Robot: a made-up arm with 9 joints.
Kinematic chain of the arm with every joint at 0, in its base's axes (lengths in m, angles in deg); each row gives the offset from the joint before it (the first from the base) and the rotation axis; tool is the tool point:
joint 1: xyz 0 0 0.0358 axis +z
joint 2: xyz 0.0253 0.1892 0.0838 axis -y
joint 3: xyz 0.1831 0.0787 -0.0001 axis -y
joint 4: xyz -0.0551 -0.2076 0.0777 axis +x
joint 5: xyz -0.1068 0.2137 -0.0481 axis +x
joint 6: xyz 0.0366 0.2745 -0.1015 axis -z
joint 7: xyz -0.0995 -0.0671 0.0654 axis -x
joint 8: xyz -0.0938 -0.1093 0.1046 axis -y
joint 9: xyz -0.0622 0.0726 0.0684 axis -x
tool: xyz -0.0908 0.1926 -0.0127
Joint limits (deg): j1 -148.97..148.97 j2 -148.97..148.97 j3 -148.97..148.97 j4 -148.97..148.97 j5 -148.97..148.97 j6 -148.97..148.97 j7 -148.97..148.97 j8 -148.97..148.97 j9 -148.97..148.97
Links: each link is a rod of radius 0.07 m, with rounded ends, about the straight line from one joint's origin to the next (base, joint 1, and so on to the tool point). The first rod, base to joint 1, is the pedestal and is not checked.
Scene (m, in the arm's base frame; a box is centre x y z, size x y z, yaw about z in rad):
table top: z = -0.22
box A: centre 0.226 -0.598 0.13 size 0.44 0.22 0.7 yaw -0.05
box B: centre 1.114 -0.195 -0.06 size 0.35 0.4 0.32 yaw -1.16
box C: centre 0.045 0.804 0 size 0.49 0.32 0.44 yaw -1.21
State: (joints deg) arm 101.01 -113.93 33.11 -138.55 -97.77 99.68 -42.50 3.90 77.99
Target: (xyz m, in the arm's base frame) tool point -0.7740 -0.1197 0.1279
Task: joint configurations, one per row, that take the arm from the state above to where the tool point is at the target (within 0.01 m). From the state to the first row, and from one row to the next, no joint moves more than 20 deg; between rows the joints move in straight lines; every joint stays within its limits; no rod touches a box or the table.
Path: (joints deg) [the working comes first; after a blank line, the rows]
Joints at the target: 16.03 -115.59 19.94 -54.08 -39.56 98.69 -46.17 3.25 60.60
Straight joint move there: touches box A.

1: 95.98 -116.37 25.83 -133.83 -91.94 85.77 -25.83 15.34 77.83
2: 90.95 -118.81 18.55 -129.11 -86.11 71.86 -9.16 26.78 77.66
3: 85.92 -121.25 11.26 -124.39 -80.28 57.95 7.51 38.21 77.50
4: 80.89 -123.69 3.98 -119.68 -74.45 44.04 24.17 49.65 77.34
5: 75.85 -126.14 -3.30 -114.96 -68.62 30.13 40.84 61.09 77.18
6: 68.65 -129.66 -6.95 -106.09 -56.72 47.28 30.83 58.19 73.42
7: 61.45 -133.19 -10.61 -97.22 -44.82 64.42 20.82 55.29 69.67
8: 54.24 -136.71 -14.26 -88.36 -32.92 81.56 10.81 52.39 65.91
9: 47.04 -140.23 -17.92 -79.49 -21.02 98.70 0.80 49.50 62.15
10: 36.70 -132.02 -5.30 -71.02 -27.20 98.70 -14.86 34.08 61.64
11: 26.37 -123.80 7.32 -62.55 -33.38 98.69 -30.52 18.67 61.12
12: 16.03 -115.59 19.94 -54.08 -39.56 98.69 -46.17 3.25 60.60

